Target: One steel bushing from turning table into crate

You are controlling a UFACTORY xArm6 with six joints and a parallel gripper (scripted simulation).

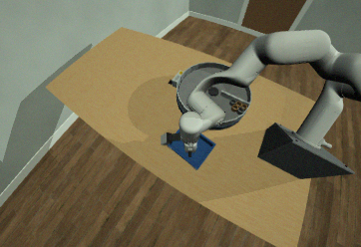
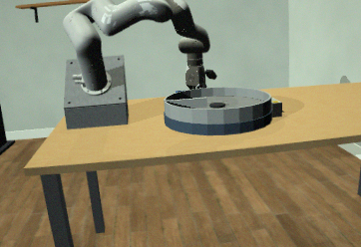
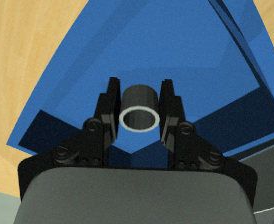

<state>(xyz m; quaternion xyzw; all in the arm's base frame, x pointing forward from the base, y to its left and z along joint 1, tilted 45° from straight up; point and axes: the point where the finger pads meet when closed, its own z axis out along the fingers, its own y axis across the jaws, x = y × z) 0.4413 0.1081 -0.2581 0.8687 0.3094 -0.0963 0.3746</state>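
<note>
My hand is 10 mm past the blue crate, 10 mm to the left of it and 10 mm above it. From my hand the other things lie so: round grey turning table: 50 mm ahead, 340 mm to the right, 20 mm above.
</note>
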